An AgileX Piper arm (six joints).
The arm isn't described. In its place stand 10 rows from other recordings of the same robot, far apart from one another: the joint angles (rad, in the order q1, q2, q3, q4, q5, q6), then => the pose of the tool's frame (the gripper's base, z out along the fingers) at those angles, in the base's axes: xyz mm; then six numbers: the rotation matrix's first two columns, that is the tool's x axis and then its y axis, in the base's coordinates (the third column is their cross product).
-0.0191, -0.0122, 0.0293, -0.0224, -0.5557, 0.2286 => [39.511, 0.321, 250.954, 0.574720, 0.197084, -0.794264, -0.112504, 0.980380, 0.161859]
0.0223, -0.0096, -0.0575, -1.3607, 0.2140, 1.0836 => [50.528, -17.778, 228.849, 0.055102, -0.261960, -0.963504, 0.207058, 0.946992, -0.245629]
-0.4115, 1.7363, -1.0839, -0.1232, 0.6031, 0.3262 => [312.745, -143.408, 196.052, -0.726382, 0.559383, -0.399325, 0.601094, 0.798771, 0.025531]
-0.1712, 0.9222, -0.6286, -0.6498, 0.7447, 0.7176 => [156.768, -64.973, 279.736, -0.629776, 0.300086, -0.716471, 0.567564, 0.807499, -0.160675]
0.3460, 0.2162, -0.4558, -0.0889, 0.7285, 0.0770 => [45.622, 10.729, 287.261, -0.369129, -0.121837, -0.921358, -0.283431, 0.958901, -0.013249]
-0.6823, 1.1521, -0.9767, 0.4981, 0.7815, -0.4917 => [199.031, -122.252, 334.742, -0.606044, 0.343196, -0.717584, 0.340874, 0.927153, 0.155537]
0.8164, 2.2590, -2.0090, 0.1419, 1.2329, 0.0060 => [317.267, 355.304, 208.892, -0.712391, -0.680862, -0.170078, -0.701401, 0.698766, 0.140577]
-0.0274, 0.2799, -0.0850, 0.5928, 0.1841, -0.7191 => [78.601, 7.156, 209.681, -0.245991, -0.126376, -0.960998, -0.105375, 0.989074, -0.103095]
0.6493, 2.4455, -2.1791, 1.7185, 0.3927, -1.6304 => [437.768, 375.555, 241.447, -0.179368, -0.020062, -0.983578, -0.845335, 0.514558, 0.143662]
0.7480, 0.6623, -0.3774, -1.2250, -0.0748, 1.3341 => [98.762, 100.366, 283.853, -0.204975, -0.040813, -0.977916, -0.711063, 0.692791, 0.120128]
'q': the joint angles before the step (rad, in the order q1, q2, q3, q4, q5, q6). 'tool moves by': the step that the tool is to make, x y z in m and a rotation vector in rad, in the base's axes. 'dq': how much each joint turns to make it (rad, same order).
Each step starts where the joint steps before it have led.
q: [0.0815 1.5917 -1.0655 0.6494 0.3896 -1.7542]
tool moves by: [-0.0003 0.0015 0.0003 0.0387 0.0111 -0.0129]
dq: [-0.0001 0.0001 0.0000 0.0395 0.0093 0.0018]
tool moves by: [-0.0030 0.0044 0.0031 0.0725 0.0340 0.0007]
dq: [0.0002 -0.0068 -0.0047 0.0634 0.0507 0.0050]
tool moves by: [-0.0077 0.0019 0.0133 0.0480 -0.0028 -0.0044]
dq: [-0.0001 -0.0402 -0.0018 0.0185 0.0358 0.0302]
